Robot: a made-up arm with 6 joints. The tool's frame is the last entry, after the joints. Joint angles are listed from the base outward.
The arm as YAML. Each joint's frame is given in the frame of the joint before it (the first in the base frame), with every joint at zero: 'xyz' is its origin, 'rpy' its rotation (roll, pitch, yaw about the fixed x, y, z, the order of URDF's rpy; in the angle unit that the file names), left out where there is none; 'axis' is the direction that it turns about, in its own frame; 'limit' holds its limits. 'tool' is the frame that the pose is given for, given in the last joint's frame.
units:
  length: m
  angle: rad
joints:
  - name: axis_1
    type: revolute
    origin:
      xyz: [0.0, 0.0, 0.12]
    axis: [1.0, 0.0, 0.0]
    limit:
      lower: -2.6
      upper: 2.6
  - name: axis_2
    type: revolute
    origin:
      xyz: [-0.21, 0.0, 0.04]
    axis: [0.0, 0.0, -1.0]
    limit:
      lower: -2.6
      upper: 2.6
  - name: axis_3
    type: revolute
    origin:
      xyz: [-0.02, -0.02, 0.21]
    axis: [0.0, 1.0, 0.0]
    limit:
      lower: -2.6
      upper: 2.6
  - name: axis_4
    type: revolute
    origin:
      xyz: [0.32, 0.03, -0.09]
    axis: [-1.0, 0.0, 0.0]
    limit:
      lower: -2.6
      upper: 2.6
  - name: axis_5
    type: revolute
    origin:
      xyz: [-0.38, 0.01, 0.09]
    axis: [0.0, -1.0, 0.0]
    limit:
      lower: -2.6
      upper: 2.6
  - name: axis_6
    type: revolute
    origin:
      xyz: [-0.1, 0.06, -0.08]
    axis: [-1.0, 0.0, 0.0]
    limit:
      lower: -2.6
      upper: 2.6
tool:
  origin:
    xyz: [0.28, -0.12, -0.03]
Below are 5 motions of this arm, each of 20 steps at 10 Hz.
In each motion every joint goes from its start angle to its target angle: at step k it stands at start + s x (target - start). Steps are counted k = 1, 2, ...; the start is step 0. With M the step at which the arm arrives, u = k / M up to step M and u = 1 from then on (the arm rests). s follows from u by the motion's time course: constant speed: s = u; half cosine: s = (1 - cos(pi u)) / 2; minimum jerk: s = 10 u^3 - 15 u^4 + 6 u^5.
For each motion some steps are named. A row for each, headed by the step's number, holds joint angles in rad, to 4 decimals.
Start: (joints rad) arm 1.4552 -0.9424 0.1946 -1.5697 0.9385 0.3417
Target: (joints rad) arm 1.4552 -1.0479 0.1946 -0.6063 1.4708 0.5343
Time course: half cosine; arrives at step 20
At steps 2, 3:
2: 1.4552 -0.9450 0.1946 -1.5461 0.9515 0.3464
3: 1.4552 -0.9481 0.1946 -1.5172 0.9675 0.3522

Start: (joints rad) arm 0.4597 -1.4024 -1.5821 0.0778 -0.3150 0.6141
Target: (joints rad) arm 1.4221 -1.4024 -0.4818 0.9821 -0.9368 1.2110
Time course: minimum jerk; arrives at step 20
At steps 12, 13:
12: 1.1166 -1.4024 -0.8311 0.6950 -0.7394 1.0215
13: 1.1958 -1.4024 -0.7406 0.7694 -0.7906 1.0706

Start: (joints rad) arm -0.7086 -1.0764 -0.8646 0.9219 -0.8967 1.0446
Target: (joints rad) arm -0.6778 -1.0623 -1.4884 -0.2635 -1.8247 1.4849
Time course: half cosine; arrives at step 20
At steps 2, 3, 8, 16, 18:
2: -0.7078 -1.0761 -0.8799 0.8929 -0.9194 1.0554
3: -0.7069 -1.0756 -0.8986 0.8573 -0.9473 1.0686
8: -0.6980 -1.0715 -1.0801 0.5124 -1.2173 1.1967
16: -0.6807 -1.0636 -1.4288 -0.1503 -1.7361 1.4429
18: -0.6786 -1.0626 -1.4731 -0.2345 -1.8020 1.4741

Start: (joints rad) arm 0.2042 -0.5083 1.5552 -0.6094 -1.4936 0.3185
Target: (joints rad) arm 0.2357 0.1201 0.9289 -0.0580 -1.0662 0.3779
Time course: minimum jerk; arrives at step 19
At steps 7, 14, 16, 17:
7: 0.2125 -0.3421 1.3896 -0.4636 -1.3806 0.3342
14: 0.2320 0.0460 1.0027 -0.1230 -1.1166 0.3709
16: 0.2347 0.1009 0.9481 -0.0749 -1.0793 0.3761
17: 0.2354 0.1139 0.9351 -0.0635 -1.0704 0.3773

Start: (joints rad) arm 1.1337 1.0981 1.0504 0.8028 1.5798 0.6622
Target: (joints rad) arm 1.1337 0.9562 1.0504 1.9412 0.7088 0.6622
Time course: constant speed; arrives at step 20
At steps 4, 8, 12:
4: 1.1337 1.0697 1.0504 1.0305 1.4056 0.6622
8: 1.1337 1.0413 1.0504 1.2582 1.2314 0.6622
12: 1.1337 1.0130 1.0504 1.4858 1.0572 0.6622

